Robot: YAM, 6 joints.
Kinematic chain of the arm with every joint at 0, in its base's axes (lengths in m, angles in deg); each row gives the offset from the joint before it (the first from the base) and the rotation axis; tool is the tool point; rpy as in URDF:
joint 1: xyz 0 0 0.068 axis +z
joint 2: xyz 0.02 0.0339 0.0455 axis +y
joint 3: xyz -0.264 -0.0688 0 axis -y
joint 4: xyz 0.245 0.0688 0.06 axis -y
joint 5: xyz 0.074 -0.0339 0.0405 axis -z
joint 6: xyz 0.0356 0 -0.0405 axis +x
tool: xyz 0 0 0 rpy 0 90 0
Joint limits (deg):
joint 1: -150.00..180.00
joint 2: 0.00..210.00
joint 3: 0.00..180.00
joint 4: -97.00..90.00
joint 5: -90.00..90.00
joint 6: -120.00..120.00
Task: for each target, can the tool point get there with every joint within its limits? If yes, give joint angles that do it. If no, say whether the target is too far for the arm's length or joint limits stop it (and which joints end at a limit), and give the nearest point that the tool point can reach.
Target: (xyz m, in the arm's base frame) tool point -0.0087 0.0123 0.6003
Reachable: yes | joints 67.82 43.12 94.17 -4.30 -20.88 -36.54
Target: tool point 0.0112 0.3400 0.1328
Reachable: yes | joints 85.31 102.70 41.25 32.08 -27.93 -69.26
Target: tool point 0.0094 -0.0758 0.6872
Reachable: yes | joints -74.65 81.97 157.56 -41.72 18.00 53.22
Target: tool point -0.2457 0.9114 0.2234
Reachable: no: too far | nearest point -0.1670 0.6193 0.1874 | short by 0.305 m
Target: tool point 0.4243 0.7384 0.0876
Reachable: no: too far | nearest point 0.3216 0.5597 0.0940 | short by 0.206 m
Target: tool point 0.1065 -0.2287 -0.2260
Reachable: yes | joints -66.63 177.84 77.81 -16.16 -11.40 30.38
